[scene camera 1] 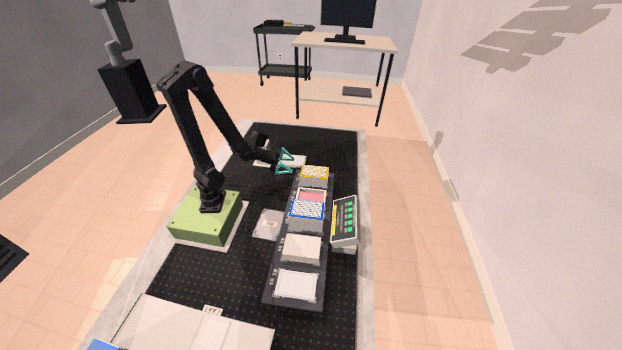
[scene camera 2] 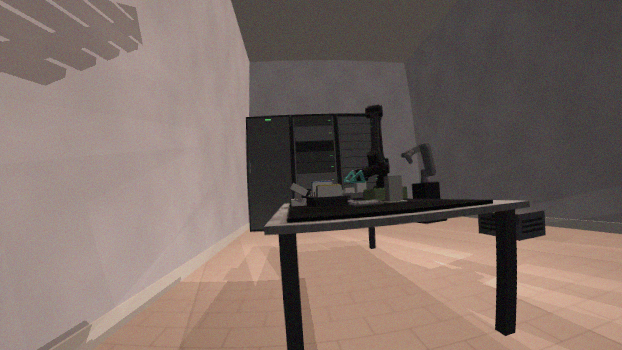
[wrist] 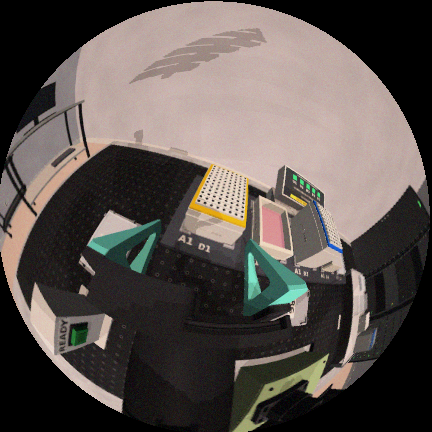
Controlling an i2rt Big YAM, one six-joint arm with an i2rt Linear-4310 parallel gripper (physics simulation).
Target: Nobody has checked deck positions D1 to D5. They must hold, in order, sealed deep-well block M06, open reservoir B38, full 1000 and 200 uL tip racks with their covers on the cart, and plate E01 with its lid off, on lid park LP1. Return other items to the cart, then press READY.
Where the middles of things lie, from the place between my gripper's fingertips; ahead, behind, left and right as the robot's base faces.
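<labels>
My gripper is 17 cm past the READY button box (wrist: 73, 322), 18 cm to the right of it and 6 cm above it. I also see the pad marked RG (scene camera 1: 268, 227), which is 10 cm behind my hand, 24 cm to the right of it and 12 cm below it.
</labels>
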